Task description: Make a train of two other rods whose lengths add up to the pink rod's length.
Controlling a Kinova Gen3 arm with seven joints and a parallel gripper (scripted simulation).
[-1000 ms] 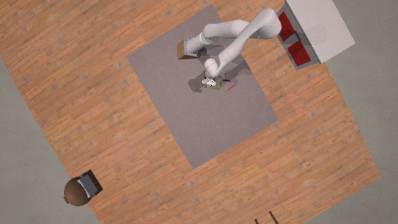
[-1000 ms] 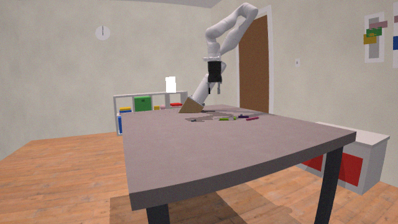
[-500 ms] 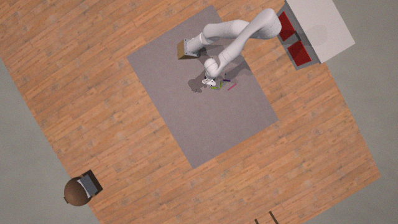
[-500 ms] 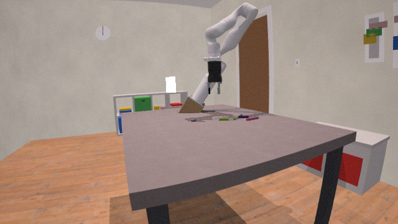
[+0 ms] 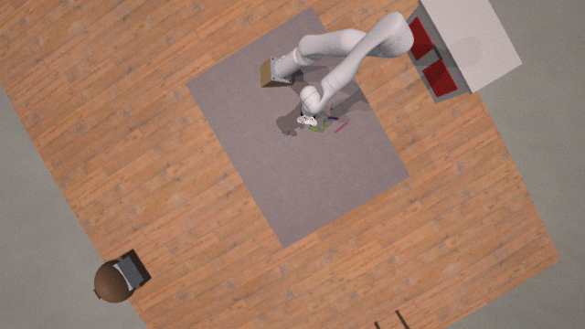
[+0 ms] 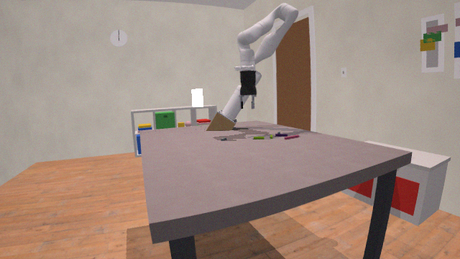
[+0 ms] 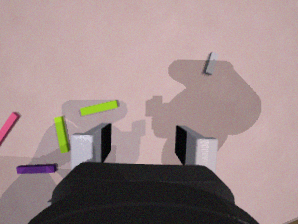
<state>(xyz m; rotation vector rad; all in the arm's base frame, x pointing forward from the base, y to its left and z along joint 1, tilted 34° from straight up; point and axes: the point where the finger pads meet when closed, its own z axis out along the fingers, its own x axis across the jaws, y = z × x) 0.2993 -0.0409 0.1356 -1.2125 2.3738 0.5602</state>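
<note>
Right now my hand is 150 mm above the dark grey rod, 120 mm to the left of it and 20 mm short of it. Round my hand: pink rod 190 mm to the left, 150 mm below, 90 mm ahead; purple rod 170 mm to the left, 150 mm below, 20 mm ahead.
</note>
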